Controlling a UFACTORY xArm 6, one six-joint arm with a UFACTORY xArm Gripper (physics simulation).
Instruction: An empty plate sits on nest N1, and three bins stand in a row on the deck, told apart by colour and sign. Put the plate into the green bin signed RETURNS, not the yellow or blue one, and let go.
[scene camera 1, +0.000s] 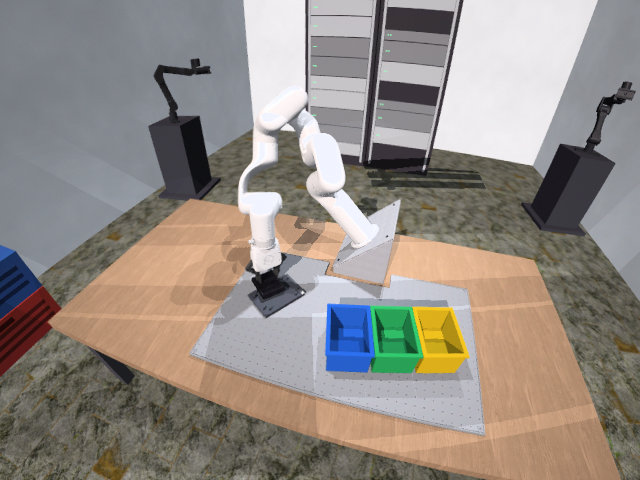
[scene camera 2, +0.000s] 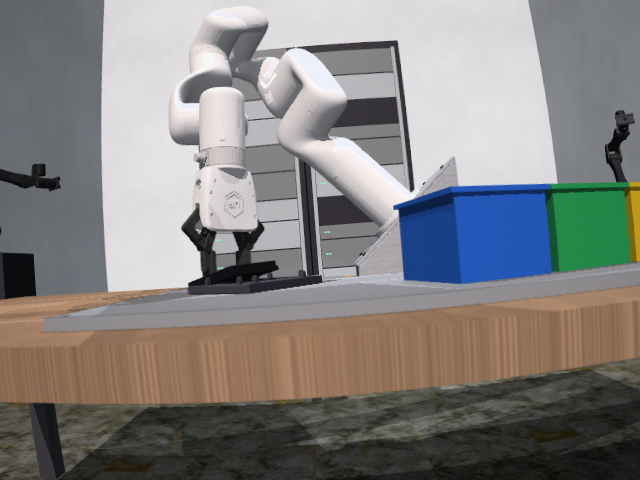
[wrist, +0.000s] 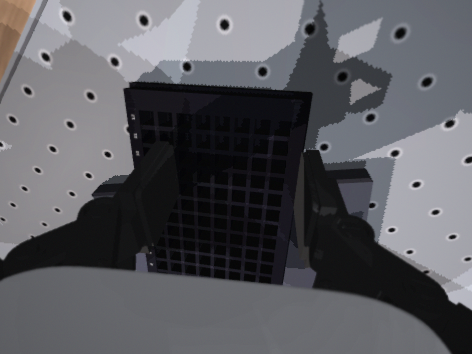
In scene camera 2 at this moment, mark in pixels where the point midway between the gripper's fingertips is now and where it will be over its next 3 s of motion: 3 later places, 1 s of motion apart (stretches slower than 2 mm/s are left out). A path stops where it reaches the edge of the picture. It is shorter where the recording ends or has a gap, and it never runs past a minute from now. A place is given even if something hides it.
My gripper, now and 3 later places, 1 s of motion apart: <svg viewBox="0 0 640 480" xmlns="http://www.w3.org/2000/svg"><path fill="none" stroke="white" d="M227 275L227 261L227 271L230 266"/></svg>
